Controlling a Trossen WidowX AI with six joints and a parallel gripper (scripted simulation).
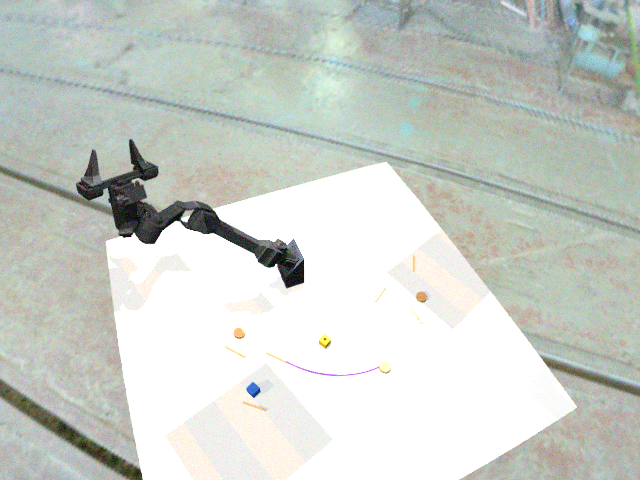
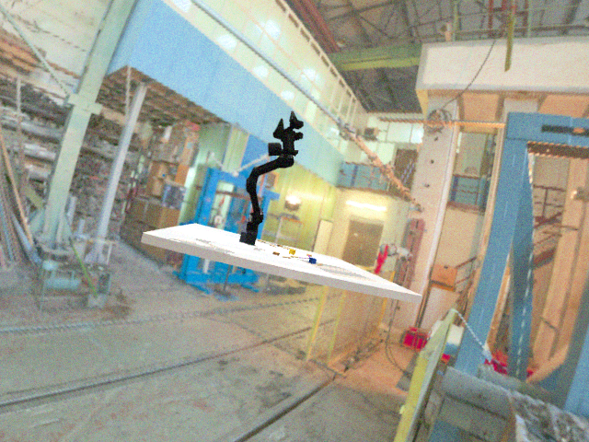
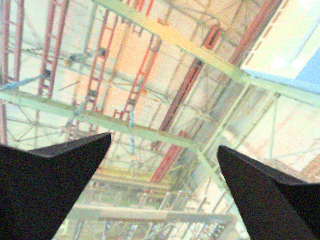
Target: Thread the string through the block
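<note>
Right now the yellow wooden block is 71 cm below my gripper tip, 42 cm to the left of it and 27 cm ahead of it. Also, from my gripper tip: blue cube: 71 cm below, 35 cm ahead, 15 cm to the left; thin wooden stick: 72 cm below, 28 cm ahead, 27 cm to the left; round button: 71 cm below, 57 cm to the left, 42 cm ahead.
</note>
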